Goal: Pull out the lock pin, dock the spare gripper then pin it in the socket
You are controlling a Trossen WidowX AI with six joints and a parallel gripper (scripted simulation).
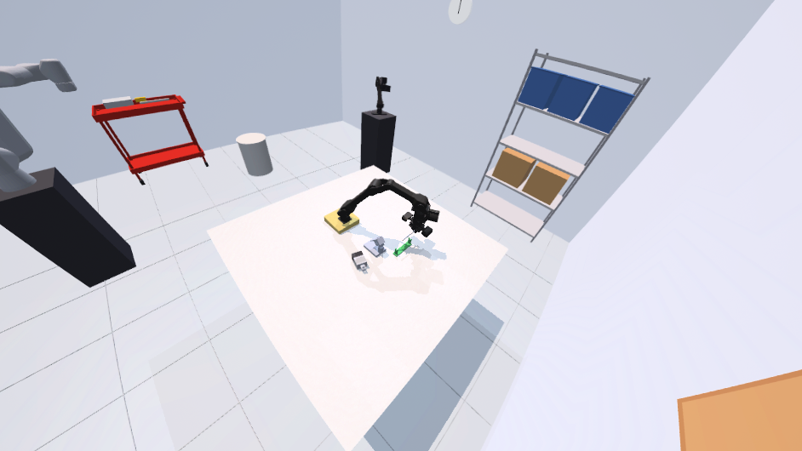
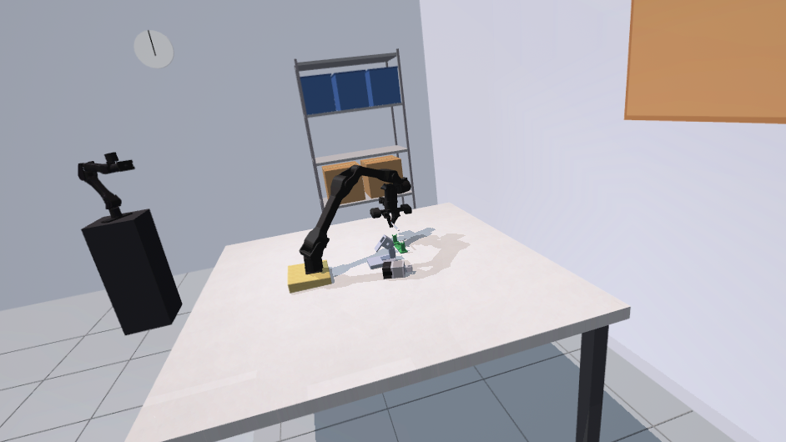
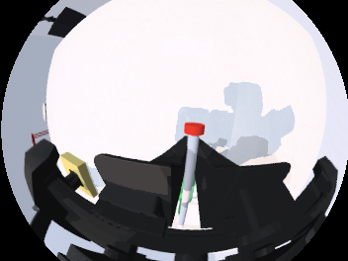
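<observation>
My gripper tip is 10 cm to the left of the green cradle and 4 cm above it. Round my gripper tip: grey mount 9 cm behind, 22 cm to the right, 1 cm below; then spare gripper 8 cm behind, 36 cm to the right, 4 cm below.
</observation>
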